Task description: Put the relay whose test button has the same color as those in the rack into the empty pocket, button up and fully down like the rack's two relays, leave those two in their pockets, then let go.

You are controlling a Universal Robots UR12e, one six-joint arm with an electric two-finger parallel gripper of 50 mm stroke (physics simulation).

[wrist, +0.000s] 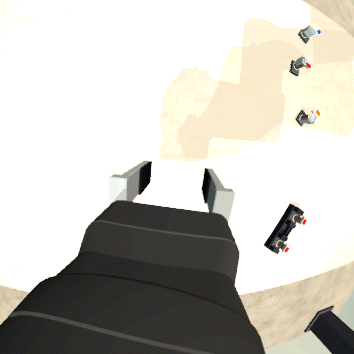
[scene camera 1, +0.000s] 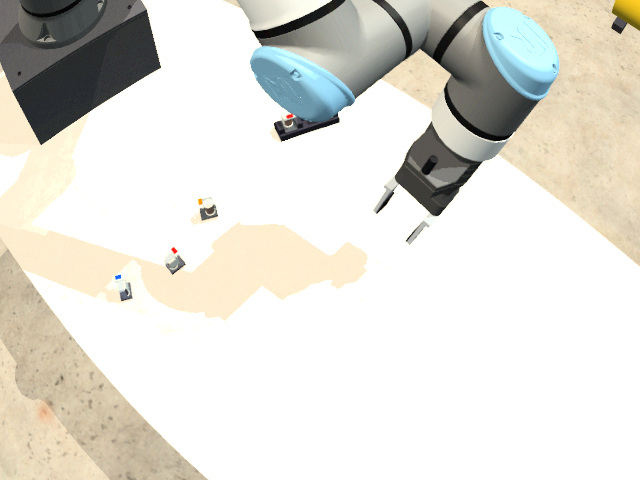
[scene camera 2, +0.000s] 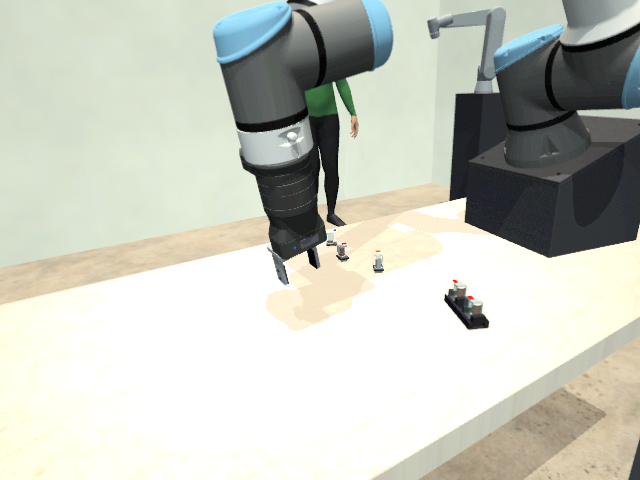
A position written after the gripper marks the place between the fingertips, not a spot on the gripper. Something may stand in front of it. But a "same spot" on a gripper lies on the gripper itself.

gripper: wrist; scene camera 1 395, 223; scene camera 2
same spot on gripper: [wrist: 125, 186] = [scene camera 2: 269, 245]
